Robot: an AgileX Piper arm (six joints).
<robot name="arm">
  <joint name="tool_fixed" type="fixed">
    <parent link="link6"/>
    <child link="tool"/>
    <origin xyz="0 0 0" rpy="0 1.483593 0"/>
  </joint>
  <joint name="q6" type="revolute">
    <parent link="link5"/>
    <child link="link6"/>
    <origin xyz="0.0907 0 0.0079"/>
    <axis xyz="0.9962 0 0.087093"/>
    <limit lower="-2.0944" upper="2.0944"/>
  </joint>
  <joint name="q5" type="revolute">
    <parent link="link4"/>
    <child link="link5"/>
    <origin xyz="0 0 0"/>
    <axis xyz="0 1 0"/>
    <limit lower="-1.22" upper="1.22"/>
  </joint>
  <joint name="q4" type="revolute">
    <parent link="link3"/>
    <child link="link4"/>
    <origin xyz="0.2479 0 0.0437"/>
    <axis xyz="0.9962 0 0.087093"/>
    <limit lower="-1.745" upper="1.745"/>
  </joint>
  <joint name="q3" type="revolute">
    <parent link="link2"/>
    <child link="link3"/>
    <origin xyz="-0.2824 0 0.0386"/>
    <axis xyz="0 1 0"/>
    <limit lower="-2.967" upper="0"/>
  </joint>
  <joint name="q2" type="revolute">
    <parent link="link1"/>
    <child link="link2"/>
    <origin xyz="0 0 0"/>
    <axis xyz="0 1 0"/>
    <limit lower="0" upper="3.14"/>
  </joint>
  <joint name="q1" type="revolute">
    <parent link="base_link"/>
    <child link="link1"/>
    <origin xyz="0 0 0.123"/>
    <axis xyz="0 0 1"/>
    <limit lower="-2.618" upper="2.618"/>
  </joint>
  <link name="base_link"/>
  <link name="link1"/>
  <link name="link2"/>
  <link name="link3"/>
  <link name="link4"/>
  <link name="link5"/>
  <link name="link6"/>
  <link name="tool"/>
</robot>
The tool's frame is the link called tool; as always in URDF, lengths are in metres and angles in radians.
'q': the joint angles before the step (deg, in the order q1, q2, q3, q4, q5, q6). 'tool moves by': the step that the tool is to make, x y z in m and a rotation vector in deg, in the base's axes. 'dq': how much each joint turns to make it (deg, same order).
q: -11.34 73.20 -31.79 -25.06 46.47 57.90
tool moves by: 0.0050 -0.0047 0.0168 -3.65 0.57 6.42
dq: -0.02 -1.37 -2.80 -2.41 2.16 -6.34
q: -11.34 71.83 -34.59 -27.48 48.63 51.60
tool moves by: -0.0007 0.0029 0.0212 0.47 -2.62 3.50
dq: 0.00 -3.65 -2.50 3.23 1.76 -6.29
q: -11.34 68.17 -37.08 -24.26 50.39 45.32
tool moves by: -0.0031 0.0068 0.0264 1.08 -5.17 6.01
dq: 0.02 -5.04 -2.60 5.35 0.25 -8.96
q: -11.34 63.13 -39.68 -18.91 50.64 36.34
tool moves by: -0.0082 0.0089 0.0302 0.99 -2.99 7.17
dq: 0.12 -4.78 -3.91 6.37 3.78 -10.78
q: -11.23 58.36 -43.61 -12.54 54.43 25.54
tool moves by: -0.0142 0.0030 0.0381 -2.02 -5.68 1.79
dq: -0.01 -5.13 -5.03 0.70 3.74 -3.09
